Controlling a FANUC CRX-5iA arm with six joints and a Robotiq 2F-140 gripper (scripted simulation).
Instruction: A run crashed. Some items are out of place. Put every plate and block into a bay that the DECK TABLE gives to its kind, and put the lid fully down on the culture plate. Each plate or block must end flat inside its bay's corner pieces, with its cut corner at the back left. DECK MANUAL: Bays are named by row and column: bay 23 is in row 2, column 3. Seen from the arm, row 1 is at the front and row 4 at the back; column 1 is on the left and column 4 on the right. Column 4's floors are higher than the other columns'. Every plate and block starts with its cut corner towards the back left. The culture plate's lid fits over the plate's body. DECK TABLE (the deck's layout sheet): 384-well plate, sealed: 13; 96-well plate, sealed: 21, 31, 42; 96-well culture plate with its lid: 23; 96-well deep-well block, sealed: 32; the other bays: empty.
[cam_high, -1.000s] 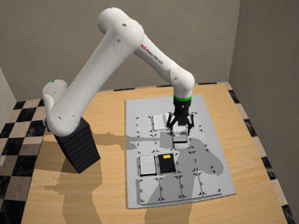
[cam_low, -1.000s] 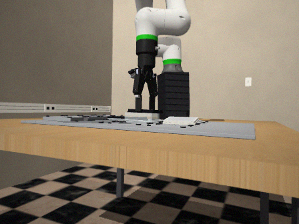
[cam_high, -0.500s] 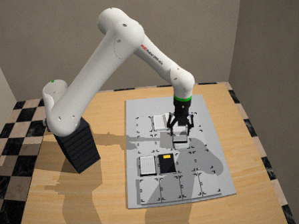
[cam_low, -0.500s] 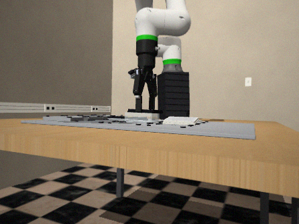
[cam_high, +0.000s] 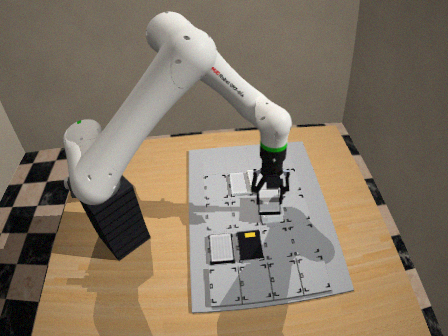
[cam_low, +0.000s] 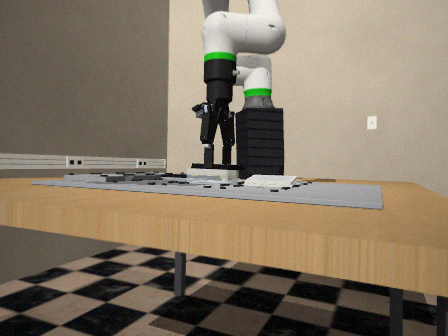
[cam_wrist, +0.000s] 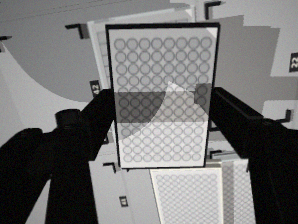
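The white plate is 5 cm below my hand, 1 cm to the right of it and 1 cm ahead of it. The rest, counted from my hand: white 384-well plate 15 cm to the left, 10 cm behind, 6 cm below.
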